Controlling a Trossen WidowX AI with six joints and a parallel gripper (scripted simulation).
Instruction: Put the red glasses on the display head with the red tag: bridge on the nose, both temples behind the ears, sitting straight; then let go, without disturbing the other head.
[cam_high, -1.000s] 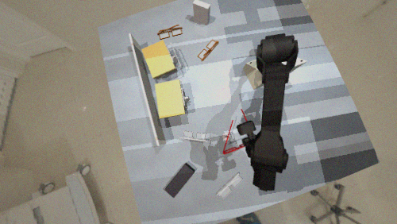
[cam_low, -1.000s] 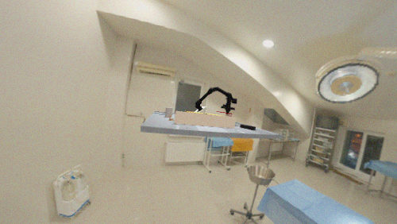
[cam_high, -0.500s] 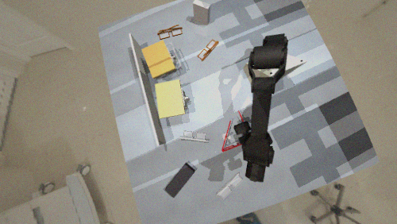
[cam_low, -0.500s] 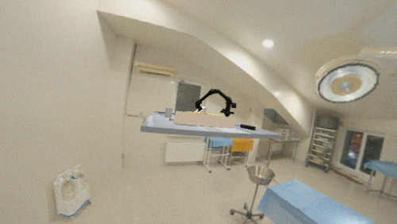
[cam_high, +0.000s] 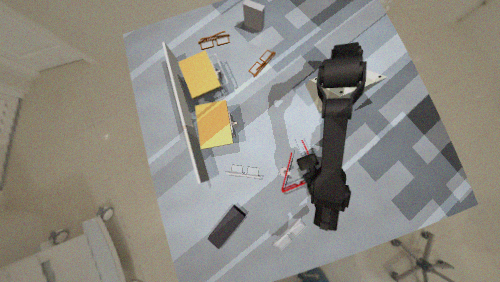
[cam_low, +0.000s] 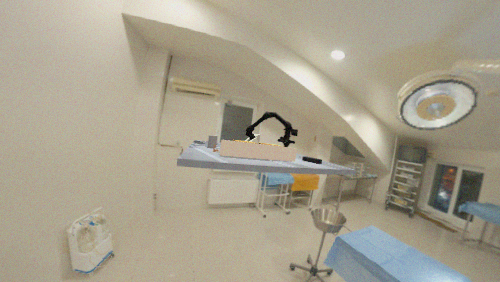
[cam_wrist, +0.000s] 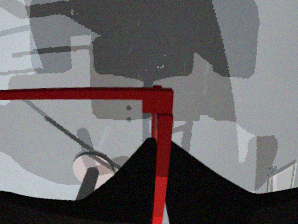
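The round peg is 7 cm ahead of my gripper tip, 4 cm to the right of it and 3 cm below it. Also, from my gripper tip: upright board (42 cm ahead, 38 cm to the right); then grey block (75 cm to the right, 4 cm ahead); then dark case (35 cm ahead, 12 cm to the left, 4 cm below).
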